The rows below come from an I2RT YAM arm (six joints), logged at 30 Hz.
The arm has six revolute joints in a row. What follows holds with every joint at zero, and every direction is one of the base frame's.
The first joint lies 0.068 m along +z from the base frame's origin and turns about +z.
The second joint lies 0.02 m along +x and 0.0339 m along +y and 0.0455 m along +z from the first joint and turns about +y.
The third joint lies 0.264 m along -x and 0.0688 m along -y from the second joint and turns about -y.
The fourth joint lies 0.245 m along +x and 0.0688 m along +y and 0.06 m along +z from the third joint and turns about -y.
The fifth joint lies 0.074 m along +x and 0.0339 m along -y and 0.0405 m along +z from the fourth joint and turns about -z.
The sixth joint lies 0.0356 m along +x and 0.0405 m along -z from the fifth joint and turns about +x.
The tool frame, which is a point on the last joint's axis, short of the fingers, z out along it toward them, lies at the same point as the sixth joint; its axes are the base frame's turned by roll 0, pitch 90 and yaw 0 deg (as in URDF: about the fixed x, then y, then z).
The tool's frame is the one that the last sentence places.
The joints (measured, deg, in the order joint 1, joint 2, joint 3, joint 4, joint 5, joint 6), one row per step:
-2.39 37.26 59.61 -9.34 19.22 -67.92
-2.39 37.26 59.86 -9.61 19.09 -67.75
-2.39 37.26 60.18 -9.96 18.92 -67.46
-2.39 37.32 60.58 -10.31 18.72 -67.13
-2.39 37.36 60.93 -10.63 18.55 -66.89
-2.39 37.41 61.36 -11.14 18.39 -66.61
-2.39 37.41 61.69 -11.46 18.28 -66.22
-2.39 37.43 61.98 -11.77 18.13 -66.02
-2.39 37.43 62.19 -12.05 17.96 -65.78
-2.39 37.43 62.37 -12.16 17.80 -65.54
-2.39 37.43 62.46 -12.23 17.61 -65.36
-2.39 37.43 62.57 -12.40 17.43 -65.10
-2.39 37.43 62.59 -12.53 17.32 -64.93
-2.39 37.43 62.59 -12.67 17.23 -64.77
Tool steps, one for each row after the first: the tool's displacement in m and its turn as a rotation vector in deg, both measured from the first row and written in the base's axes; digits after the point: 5 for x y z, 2 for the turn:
-0.00061 0.00010 0.00086 0.13 -0.04 0.16
-0.00140 0.00023 0.00194 0.35 -0.12 0.39
-0.00208 0.00038 0.00335 0.61 -0.22 0.66
-0.00275 0.00051 0.00457 0.79 -0.30 0.87
-0.00354 0.00064 0.00585 1.01 -0.26 1.09
-0.00441 0.00074 0.00702 1.34 -0.41 1.28
-0.00504 0.00085 0.00796 1.49 -0.44 1.46
-0.00555 0.00097 0.00857 1.68 -0.45 1.68
-0.00604 0.00109 0.00932 1.86 -0.60 1.89
-0.00626 0.00121 0.00967 1.98 -0.68 2.11
-0.00650 0.00133 0.00995 2.18 -0.71 2.34
-0.00649 0.00139 0.00982 2.32 -0.65 2.48
-0.00641 0.00144 0.00957 2.46 -0.57 2.60

